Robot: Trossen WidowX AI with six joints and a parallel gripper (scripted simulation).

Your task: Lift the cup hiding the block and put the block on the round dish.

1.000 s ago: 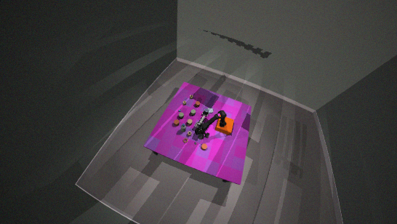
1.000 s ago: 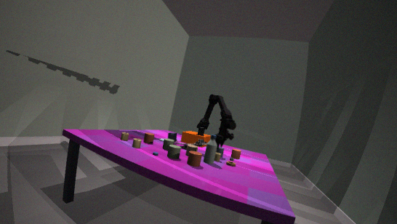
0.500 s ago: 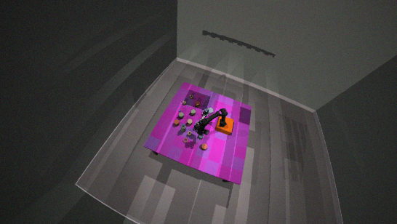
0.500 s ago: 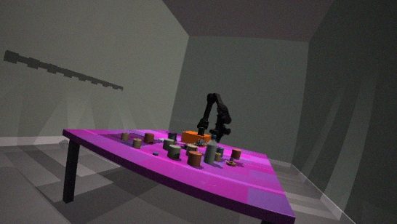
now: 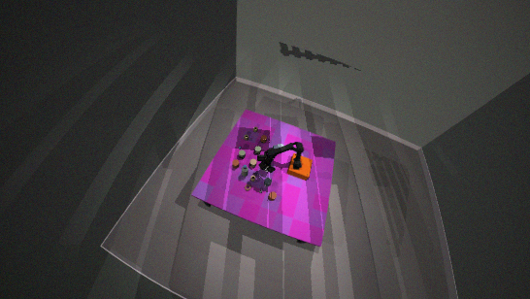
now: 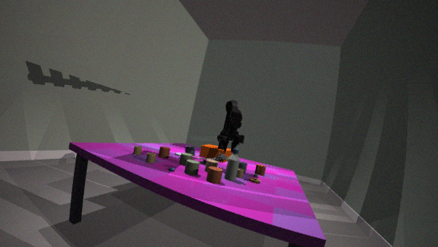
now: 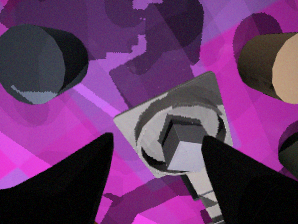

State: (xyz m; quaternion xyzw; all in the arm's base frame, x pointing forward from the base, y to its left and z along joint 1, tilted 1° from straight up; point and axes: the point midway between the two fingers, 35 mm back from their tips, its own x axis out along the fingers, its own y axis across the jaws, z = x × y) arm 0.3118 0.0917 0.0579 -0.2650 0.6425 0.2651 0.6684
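Now: the grey block 4 cm to the right of my gripper tip and 4 cm below it. From my gripper tip the other things lie so: blue-grey cup 5 cm behind, 12 cm to the left, 9 cm below; grey bottle 19 cm ahead, 5 cm to the left, 1 cm below.
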